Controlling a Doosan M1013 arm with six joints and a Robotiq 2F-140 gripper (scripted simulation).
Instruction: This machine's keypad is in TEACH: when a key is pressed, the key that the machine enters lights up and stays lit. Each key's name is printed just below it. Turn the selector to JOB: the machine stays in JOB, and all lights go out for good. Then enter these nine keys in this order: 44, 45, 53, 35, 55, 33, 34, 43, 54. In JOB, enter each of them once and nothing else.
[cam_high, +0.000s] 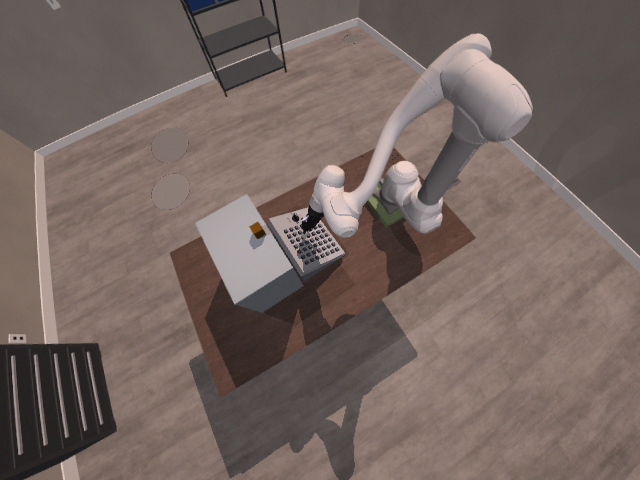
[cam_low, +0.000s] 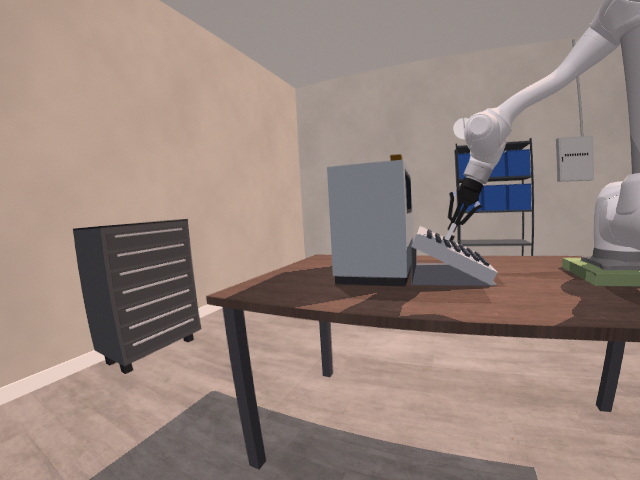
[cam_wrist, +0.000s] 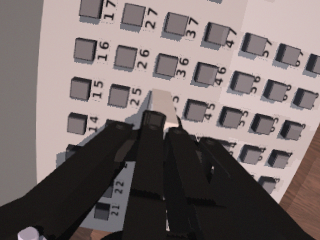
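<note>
Right now the key 44 is 50 mm below my hand, 30 mm to the left of it and 20 mm behind it. Round my hand: black selector knob 130 mm to the right, 40 mm below, 10 mm behind; sloped keypad 80 mm below, 10 mm to the right, 10 mm ahead.
</note>
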